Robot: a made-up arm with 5 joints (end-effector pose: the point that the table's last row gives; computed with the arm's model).
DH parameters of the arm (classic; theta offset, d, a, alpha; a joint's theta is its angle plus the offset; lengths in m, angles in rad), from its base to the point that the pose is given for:
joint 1: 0 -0.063 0.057 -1.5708
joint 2: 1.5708 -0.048 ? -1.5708
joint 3: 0 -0.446 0.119 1.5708
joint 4: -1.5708 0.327 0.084 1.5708
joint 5: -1.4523 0 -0.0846 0
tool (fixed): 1.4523 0.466 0 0
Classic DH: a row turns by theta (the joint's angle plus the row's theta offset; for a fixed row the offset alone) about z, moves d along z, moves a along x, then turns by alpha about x.
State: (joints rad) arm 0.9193 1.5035 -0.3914 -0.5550 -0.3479
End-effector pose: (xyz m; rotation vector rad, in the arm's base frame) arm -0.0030 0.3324 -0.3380 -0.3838 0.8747 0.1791
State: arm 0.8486 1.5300 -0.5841 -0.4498 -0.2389
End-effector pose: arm 0.1222 0.2998 -0.3813 -0.2513 1.0577 0.0356
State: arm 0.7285 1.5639 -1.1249 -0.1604 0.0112
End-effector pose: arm 0.3548 0.0633 -0.5050 0.2914 1.3844 -0.3148
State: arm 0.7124 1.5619 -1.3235 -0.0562 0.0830
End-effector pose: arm 0.3908 -0.0418 -0.5479 0.5258 1.4333 -0.4161
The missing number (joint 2, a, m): 0.276
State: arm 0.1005 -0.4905 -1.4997 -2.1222 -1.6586
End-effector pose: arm -0.0147 0.1939 -0.0487 -2.3377 0.2512 1.3538
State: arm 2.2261 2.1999 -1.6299 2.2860 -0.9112
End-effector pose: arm -0.2183 -0.4737 -0.7147 1.3814 -1.8797 0.6097
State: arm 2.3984 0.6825 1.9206 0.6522 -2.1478
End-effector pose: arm -0.2504 0.2332 -1.0691 0.6403 -2.1176 0.1700
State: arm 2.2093 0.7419 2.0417 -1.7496 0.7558
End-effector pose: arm 0.4960 -0.0238 -0.4449 0.0778 0.8031 -1.1457
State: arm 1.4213 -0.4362 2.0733 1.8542 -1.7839
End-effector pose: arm 0.7007 0.8807 -0.0296 -0.8764 -1.0016 -2.3025
